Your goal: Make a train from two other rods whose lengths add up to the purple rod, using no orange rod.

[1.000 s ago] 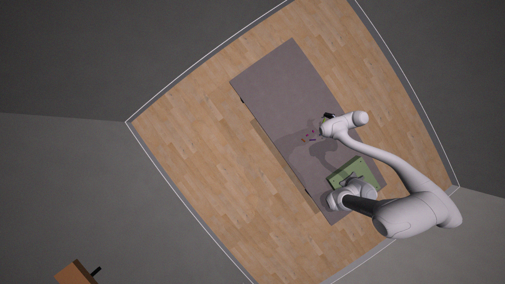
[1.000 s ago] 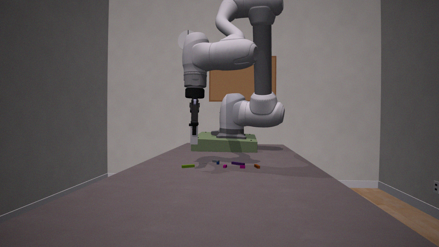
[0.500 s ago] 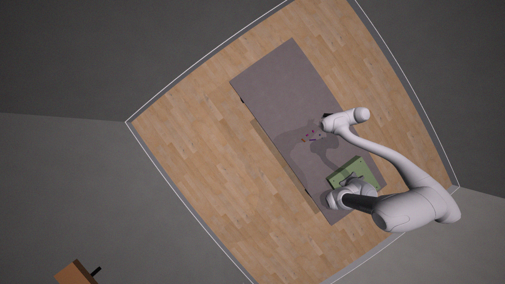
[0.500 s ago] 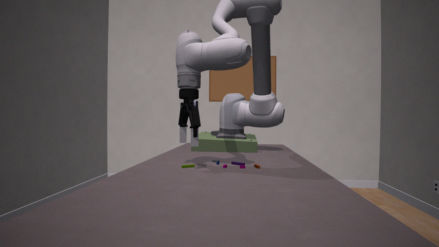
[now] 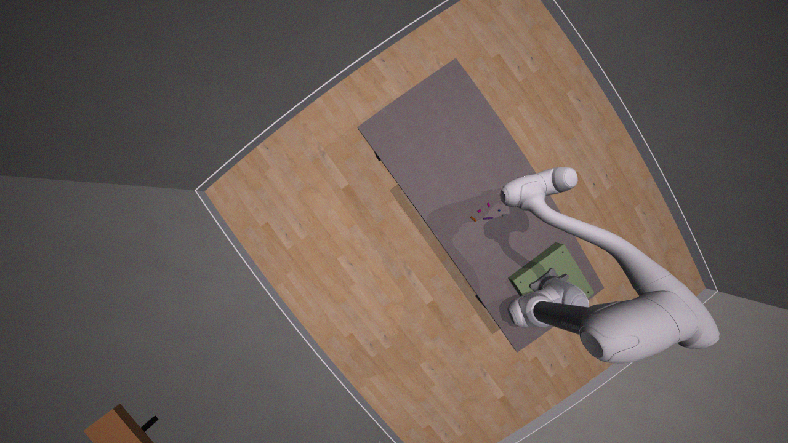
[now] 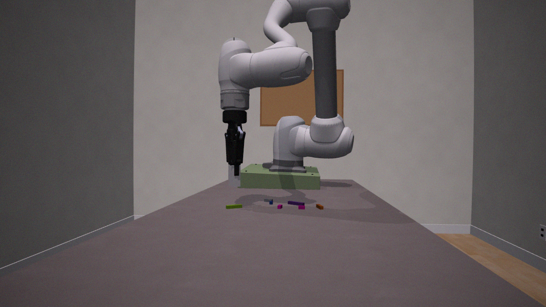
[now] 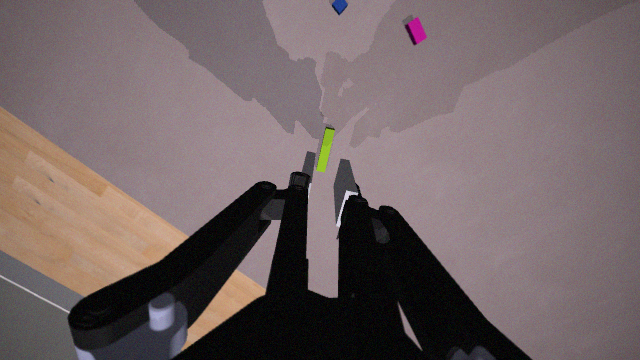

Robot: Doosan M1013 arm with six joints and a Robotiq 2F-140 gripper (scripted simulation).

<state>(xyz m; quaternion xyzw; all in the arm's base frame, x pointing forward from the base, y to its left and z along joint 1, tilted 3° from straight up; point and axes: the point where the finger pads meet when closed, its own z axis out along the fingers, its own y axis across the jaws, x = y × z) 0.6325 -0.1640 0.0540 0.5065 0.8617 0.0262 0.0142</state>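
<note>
My gripper is now 10 cm above the lime rod. Also, from my hand: blue rod (8 cm behind, 11 cm to the left, 10 cm below); purple rod (8 cm behind, 20 cm to the left, 10 cm below); grey rod (13 cm behind, 10 cm to the left, 10 cm below).
</note>
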